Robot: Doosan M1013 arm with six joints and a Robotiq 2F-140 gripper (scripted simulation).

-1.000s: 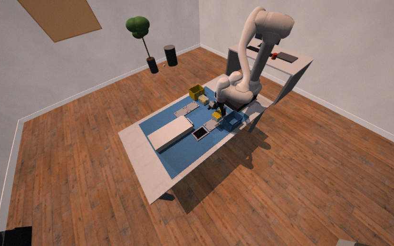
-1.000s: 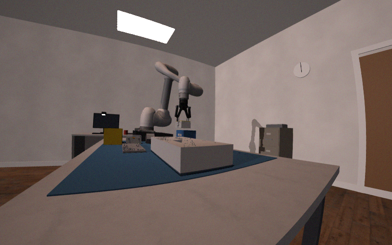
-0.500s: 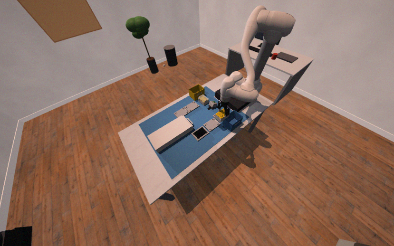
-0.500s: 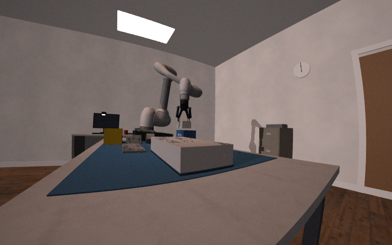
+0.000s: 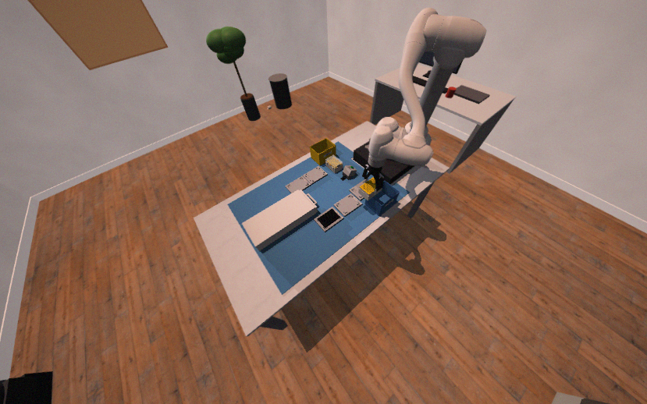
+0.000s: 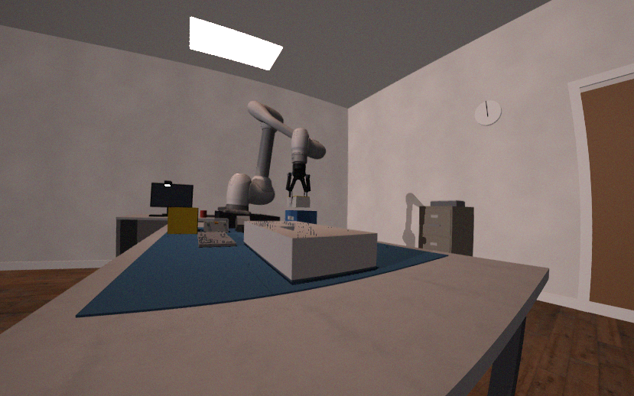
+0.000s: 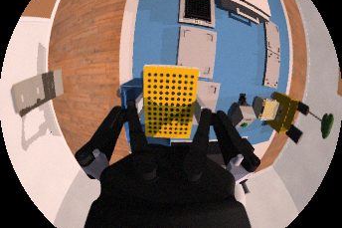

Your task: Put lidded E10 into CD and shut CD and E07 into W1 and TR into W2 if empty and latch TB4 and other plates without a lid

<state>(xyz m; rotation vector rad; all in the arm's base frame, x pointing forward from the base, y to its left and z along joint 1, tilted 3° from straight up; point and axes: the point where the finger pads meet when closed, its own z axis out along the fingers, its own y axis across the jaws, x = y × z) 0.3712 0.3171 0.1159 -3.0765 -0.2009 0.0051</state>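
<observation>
My hand is 150 mm above the blue bin W2, 80 mm past it and 40 mm to the right of it. From my hand the other things lie so: yellow-topped tip rack: 10 mm to the right, 10 mm below, 10 mm behind; label N2: 430 mm to the right, 270 mm ahead, 180 mm below; black plate: 300 mm ahead, 170 mm below, 40 mm to the right.
</observation>
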